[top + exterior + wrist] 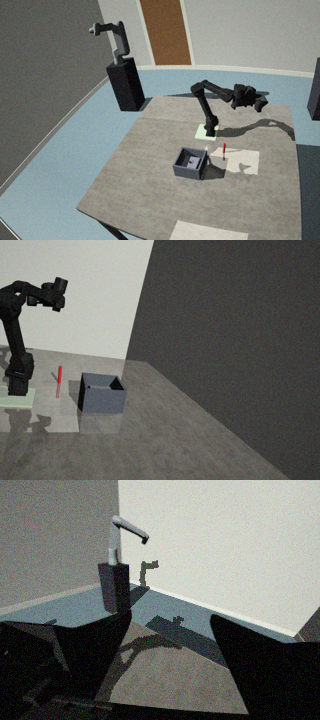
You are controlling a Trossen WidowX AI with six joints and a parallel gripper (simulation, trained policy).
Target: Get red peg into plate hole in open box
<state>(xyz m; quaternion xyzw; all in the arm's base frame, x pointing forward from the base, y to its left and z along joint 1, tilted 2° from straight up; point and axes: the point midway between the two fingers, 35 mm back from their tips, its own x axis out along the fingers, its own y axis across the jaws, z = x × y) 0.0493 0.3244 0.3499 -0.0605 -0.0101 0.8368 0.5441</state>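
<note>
The red peg lies 13 cm ahead of my gripper tip, 25 cm to the right of it and 30 cm below it. The rest, counted from my gripper tip: blue-grey box (28 cm ahead, 43 cm to the right, 31 cm below); grey plate (28 cm ahead, 43 cm to the right, 30 cm below).
</note>
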